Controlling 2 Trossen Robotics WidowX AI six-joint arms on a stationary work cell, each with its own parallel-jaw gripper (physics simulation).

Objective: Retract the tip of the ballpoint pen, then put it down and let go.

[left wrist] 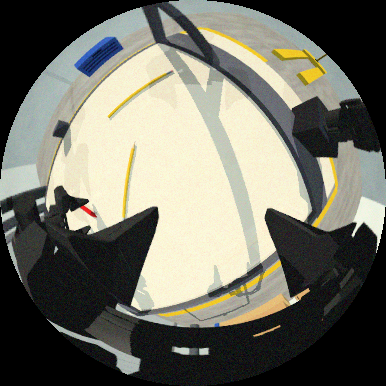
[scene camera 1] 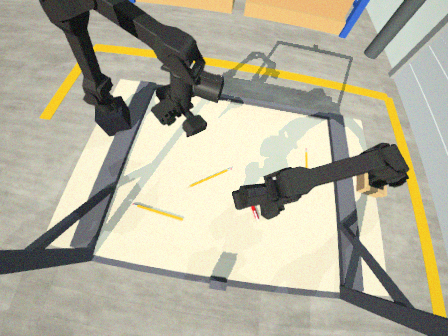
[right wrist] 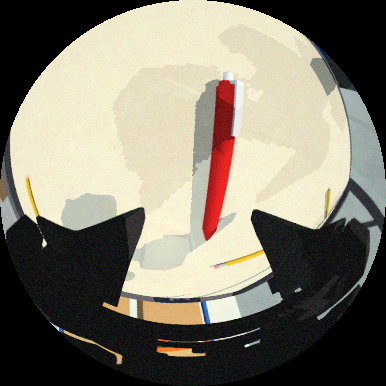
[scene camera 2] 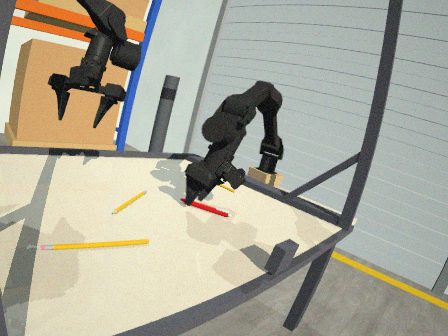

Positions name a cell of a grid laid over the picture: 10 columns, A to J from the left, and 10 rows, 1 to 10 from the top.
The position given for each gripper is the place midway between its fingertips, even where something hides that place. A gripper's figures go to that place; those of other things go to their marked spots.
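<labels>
The left gripper (scene camera 2: B4) is 0.67 m from the lens, while the right gripper (scene camera 2: E7) is 0.73 m from the lens. A small grey block (scene camera 2: G8) is in the scene too, 0.48 m from the lens.
</labels>
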